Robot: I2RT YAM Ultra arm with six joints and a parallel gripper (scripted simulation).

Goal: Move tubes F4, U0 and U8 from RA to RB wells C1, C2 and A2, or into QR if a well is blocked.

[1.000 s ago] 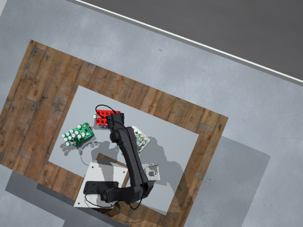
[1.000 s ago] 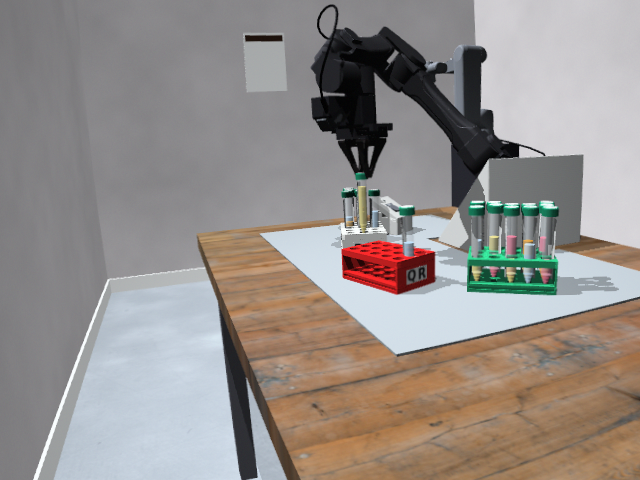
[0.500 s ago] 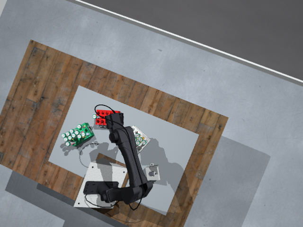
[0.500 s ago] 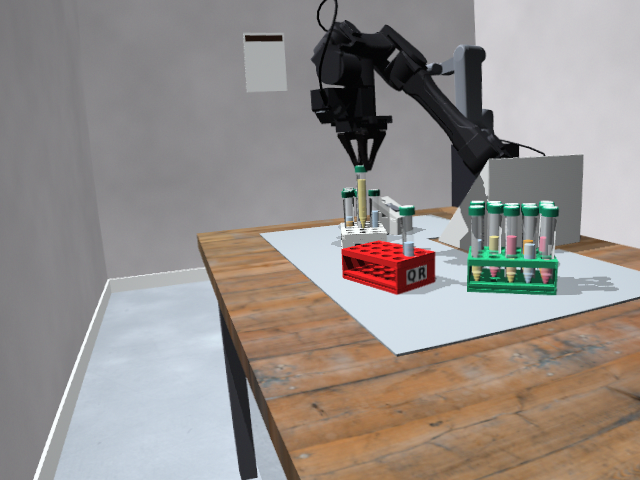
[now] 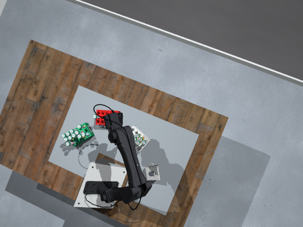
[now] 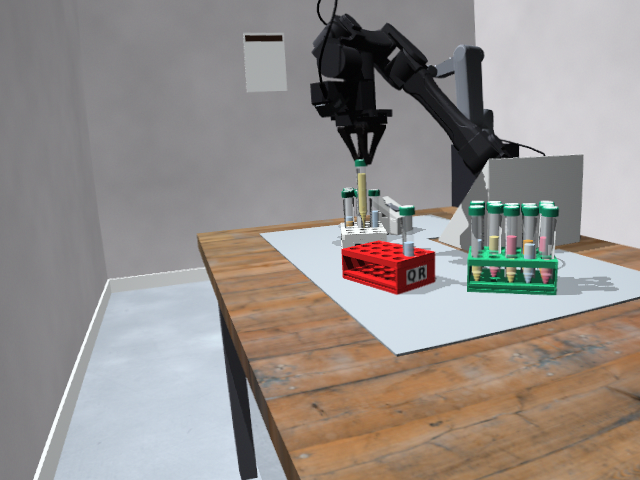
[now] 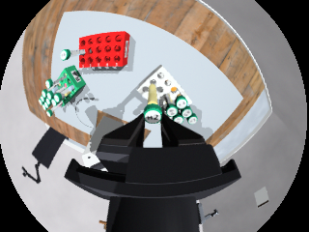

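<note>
The tube with yellow filling is 6 cm below my hand and 1 cm ahead of it. The rest, counted from my hand: red rack QR 16 cm to the left, 16 cm below, 4 cm ahead; then tube 20 cm to the left, 12 cm below, 4 cm ahead; then white rack RB 16 cm below, 4 cm to the right, 2 cm behind.
</note>
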